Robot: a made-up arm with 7 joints. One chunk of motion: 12 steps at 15 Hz.
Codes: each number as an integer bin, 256 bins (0 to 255) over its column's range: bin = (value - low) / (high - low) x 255, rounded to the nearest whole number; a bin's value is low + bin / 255 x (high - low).
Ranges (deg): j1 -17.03..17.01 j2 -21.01..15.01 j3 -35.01..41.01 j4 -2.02..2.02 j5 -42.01..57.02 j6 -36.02..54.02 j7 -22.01..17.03
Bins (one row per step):
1: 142 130 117 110 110 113 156
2: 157 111 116 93 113 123 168
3: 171 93 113 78 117 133 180
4: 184 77 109 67 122 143 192
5: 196 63 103 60 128 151 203
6: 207 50 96 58 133 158 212
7: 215 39 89 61 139 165 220
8: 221 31 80 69 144 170 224
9: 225 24 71 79 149 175 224
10: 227 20 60 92 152 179 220
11: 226 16 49 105 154 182 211
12: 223 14 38 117 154 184 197
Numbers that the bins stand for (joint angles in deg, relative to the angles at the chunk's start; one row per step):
1: 1.93 -2.65 -0.13 -0.28 0.71 3.88 1.87
2: 3.93 -5.33 -0.43 -0.55 1.87 7.41 3.71
3: 5.80 -7.87 -1.32 -0.78 3.43 10.94 5.55
4: 7.53 -10.13 -2.52 -0.96 5.37 14.47 7.38
5: 9.13 -12.11 -4.30 -1.07 7.70 17.30 9.07
6: 10.60 -13.95 -6.39 -1.10 9.64 19.77 10.45
7: 11.67 -15.50 -8.48 -1.05 11.97 22.24 11.67
8: 12.47 -16.63 -11.16 -0.93 13.91 24.01 12.28
9: 13.01 -17.62 -13.84 -0.77 15.85 25.77 12.28
10: 13.27 -18.18 -17.12 -0.56 17.02 27.18 11.67
11: 13.14 -18.75 -20.40 -0.36 17.80 28.24 10.29
12: 12.74 -19.03 -23.68 -0.17 17.80 28.95 8.15

